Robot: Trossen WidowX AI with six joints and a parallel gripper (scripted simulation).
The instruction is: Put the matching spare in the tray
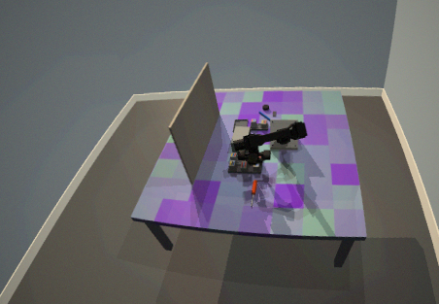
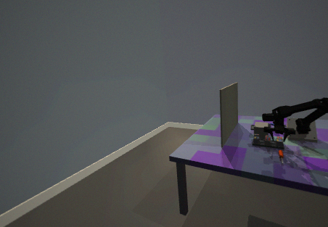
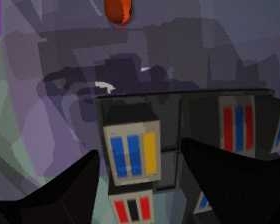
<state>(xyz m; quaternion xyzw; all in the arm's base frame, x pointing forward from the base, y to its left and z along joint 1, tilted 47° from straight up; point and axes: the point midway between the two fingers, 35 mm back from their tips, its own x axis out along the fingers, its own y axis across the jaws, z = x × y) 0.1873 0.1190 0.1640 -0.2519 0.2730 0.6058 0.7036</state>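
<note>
My gripper tip is right at the dark block. The rest, counted from my gripper tip: beige board 34 cm ahead, 25 cm to the right, 18 cm above; then mounted unit 21 cm to the right, 9 cm ahead, 1 cm above.
</note>
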